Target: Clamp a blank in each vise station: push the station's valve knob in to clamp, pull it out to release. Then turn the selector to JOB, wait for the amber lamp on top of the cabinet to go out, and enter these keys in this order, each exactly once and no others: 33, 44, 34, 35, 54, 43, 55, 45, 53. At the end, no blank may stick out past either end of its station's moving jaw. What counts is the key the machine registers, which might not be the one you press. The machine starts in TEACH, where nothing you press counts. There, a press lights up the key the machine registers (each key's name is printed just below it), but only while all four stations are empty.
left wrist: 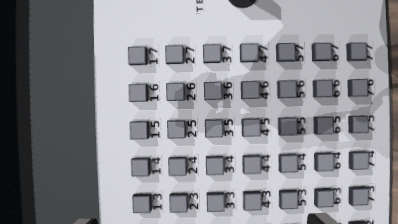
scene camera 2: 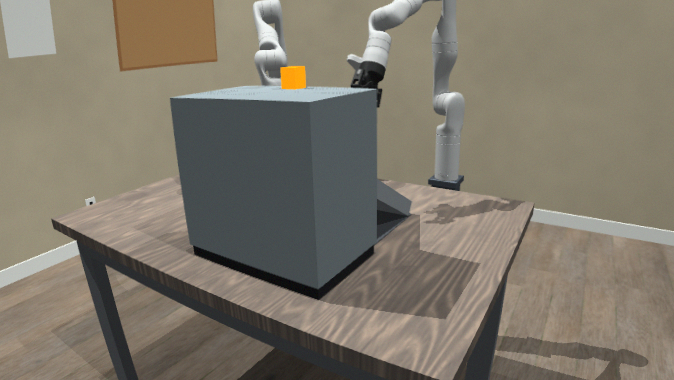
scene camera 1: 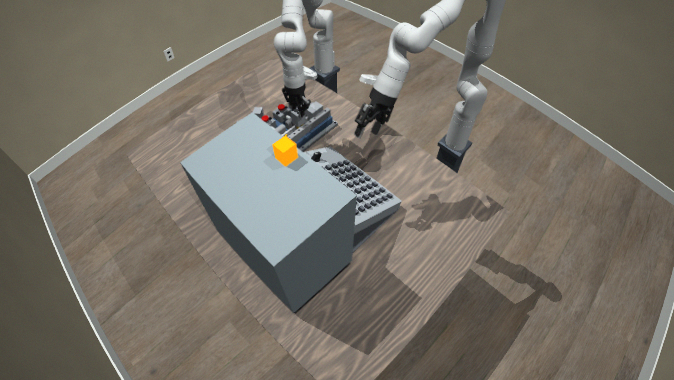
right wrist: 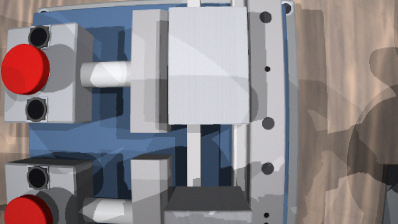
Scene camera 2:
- my left gripper: 361, 112
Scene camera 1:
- my left gripper: 365, 135
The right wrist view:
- grey blank: 208, 66
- moving jaw: 149, 52
